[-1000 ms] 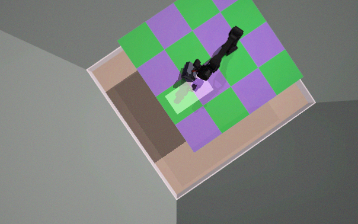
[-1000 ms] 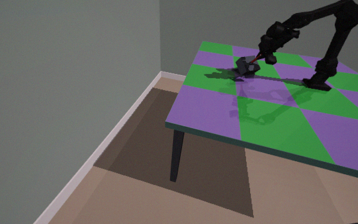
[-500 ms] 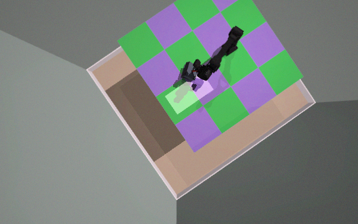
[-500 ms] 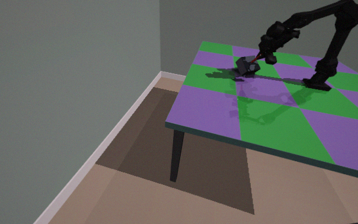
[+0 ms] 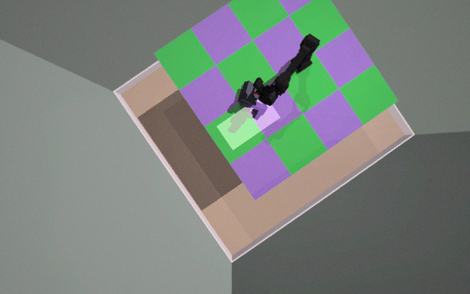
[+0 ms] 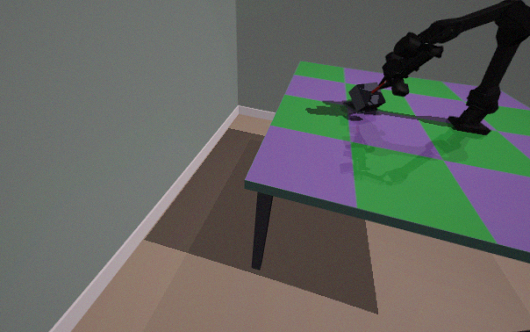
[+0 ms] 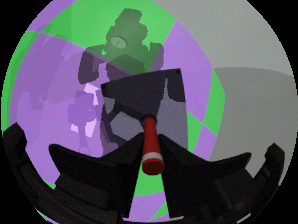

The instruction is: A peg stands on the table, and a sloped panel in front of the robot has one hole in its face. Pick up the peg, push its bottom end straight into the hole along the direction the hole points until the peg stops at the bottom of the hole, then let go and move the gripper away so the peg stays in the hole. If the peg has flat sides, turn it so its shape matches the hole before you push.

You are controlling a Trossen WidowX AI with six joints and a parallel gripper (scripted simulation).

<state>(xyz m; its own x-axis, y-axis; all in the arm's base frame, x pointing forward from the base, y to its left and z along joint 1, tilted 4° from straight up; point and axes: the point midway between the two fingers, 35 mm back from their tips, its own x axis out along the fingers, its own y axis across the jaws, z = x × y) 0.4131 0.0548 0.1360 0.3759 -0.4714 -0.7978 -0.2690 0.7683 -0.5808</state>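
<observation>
Right now my gripper tip is 60 mm above the dark sloped panel, 30 mm to the left of it and 20 mm short of it. Round my gripper tip: red peg (10 mm to the left, 10 mm behind, 10 mm above).
</observation>
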